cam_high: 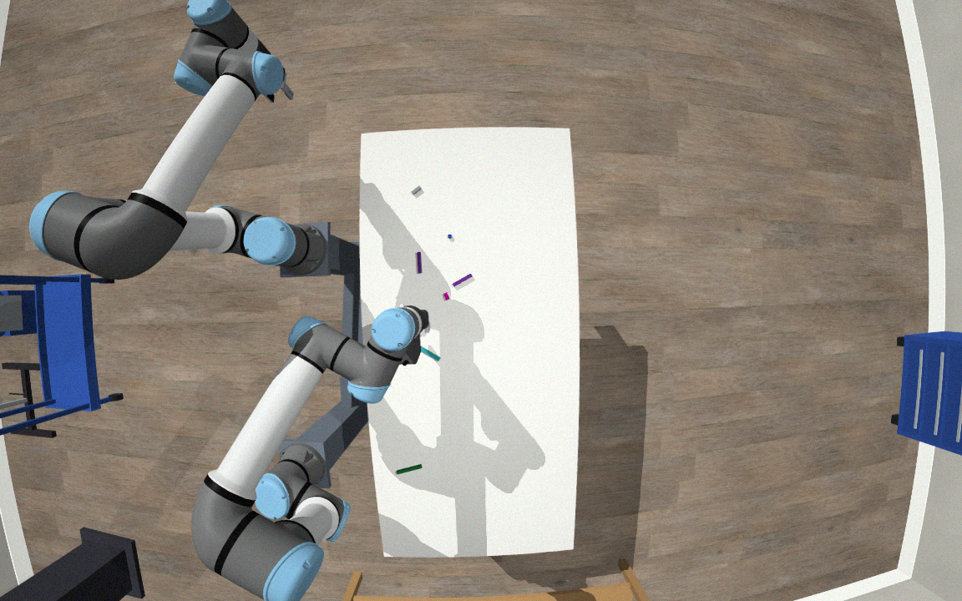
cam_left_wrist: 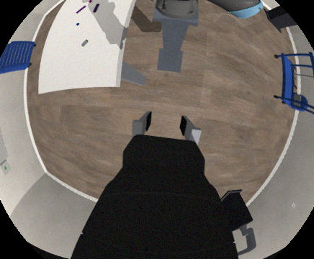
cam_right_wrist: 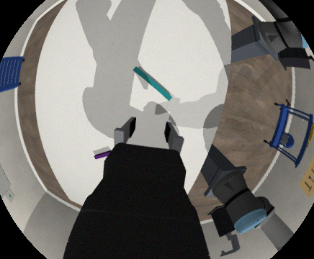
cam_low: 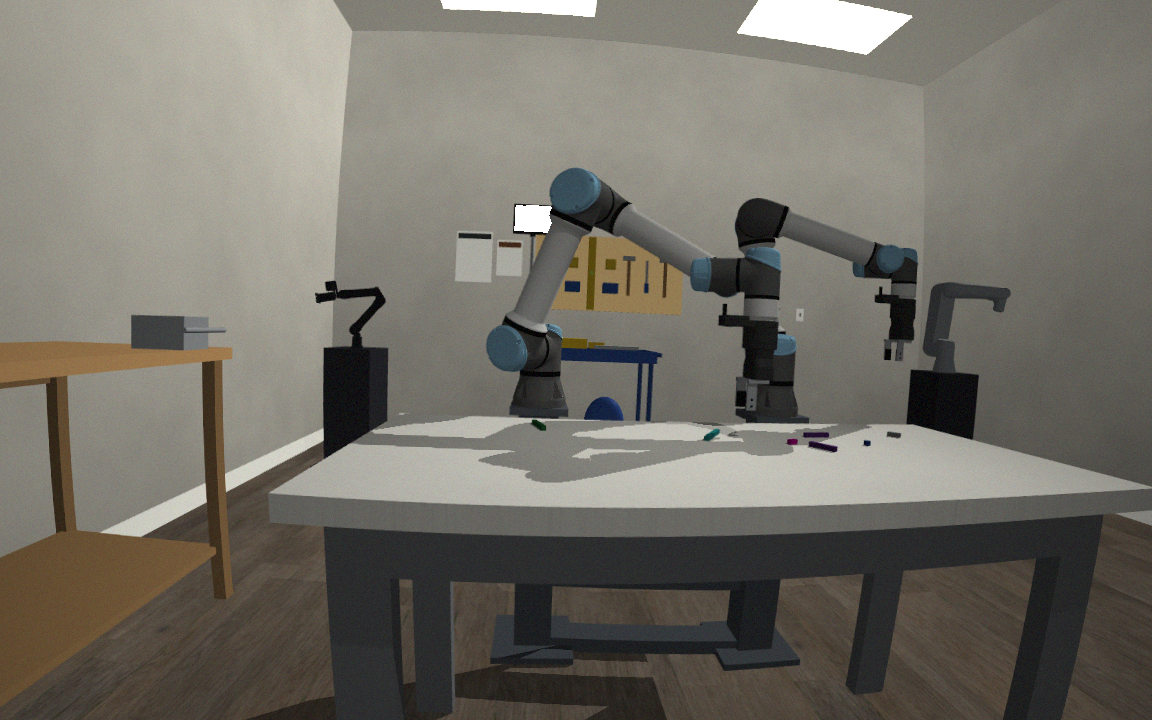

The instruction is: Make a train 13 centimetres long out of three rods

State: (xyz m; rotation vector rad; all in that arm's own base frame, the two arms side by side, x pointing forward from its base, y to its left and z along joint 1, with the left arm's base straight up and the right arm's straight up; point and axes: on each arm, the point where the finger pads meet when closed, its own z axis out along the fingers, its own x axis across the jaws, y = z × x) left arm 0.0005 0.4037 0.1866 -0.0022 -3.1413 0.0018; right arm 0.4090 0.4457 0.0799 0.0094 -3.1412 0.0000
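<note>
Right now the turquoise rod is 10 mm ahead of my right hand, 70 mm to the right of it and 70 mm below it. Also, from my right hand: blue rod (70 mm ahead, 260 mm to the left, 70 mm below); grey rod (40 mm behind, 390 mm to the left, 70 mm below); magenta rod (70 mm ahead, 80 mm to the left, 70 mm below).
</note>
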